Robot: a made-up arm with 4 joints. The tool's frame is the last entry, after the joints.
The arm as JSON. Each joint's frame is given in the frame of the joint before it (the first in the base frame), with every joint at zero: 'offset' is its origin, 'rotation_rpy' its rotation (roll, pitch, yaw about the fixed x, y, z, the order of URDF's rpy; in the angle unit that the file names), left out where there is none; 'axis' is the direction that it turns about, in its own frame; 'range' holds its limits. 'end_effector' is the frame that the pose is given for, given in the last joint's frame.
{
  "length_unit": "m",
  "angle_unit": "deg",
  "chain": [
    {
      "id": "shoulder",
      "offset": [
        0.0,
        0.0,
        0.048
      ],
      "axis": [
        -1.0,
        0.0,
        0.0
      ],
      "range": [
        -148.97,
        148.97
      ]
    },
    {
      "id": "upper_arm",
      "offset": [
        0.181,
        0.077,
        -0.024
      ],
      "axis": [
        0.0,
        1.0,
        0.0
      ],
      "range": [
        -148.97,
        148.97
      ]
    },
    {
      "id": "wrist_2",
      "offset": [
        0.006,
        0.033,
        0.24
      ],
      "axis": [
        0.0,
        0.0,
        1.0
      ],
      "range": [
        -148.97,
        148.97
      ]
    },
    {
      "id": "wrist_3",
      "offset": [
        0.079,
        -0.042,
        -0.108
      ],
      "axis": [
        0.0,
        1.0,
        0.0
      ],
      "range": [
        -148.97,
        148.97
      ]
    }
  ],
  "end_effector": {
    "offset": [
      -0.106,
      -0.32,
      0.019
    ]
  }
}
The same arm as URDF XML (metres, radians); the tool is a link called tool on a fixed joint. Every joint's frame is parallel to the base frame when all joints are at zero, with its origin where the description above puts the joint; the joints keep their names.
<robot name="arm">
  <joint name="tool_fixed" type="fixed">
    <parent link="link4"/>
    <child link="tool"/>
    <origin xyz="-0.106 -0.32 0.019" rpy="0 0 0"/>
  </joint>
  <joint name="wrist_3" type="revolute">
    <parent link="link3"/>
    <child link="link4"/>
    <origin xyz="0.079 -0.042 -0.108" rpy="0 0 0"/>
    <axis xyz="0 1 0"/>
    <limit lower="-2.6" upper="2.6"/>
  </joint>
  <joint name="wrist_2" type="revolute">
    <parent link="link2"/>
    <child link="link3"/>
    <origin xyz="0.006 0.033 0.24" rpy="0 0 0"/>
    <axis xyz="0 0 1"/>
    <limit lower="-2.6" upper="2.6"/>
  </joint>
  <joint name="upper_arm" type="revolute">
    <parent link="link1"/>
    <child link="link2"/>
    <origin xyz="0.181 0.077 -0.024" rpy="0 0 0"/>
    <axis xyz="0 1 0"/>
    <limit lower="-2.6" upper="2.6"/>
  </joint>
  <joint name="shoulder" type="revolute">
    <parent link="base"/>
    <child link="link1"/>
    <origin xyz="0 0 0.048" rpy="0 0 0"/>
    <axis xyz="-1 0 0"/>
    <limit lower="-2.6" upper="2.6"/>
  </joint>
  <link name="base"/>
  <link name="link1"/>
  <link name="link2"/>
  <link name="link3"/>
  <link name="link4"/>
  <link name="tool"/>
</robot>

